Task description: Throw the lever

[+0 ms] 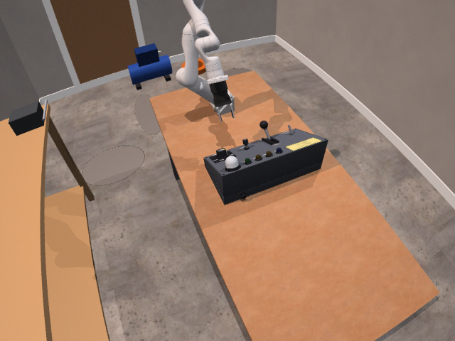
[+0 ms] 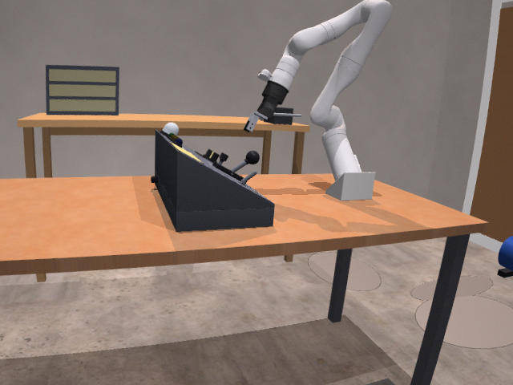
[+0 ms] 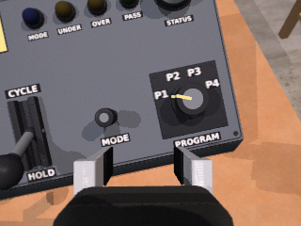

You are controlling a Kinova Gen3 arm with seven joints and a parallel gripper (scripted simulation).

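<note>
Right now my hand is 16 cm to the right of the lever, 10 cm above it and 9 cm short of it. Also, from my hand: program knob (11 cm below, 11 cm ahead, 7 cm to the right); mode knob (11 cm below, 10 cm ahead, 4 cm to the left); dark console (14 cm ahead, 13 cm below, 11 cm to the left).
</note>
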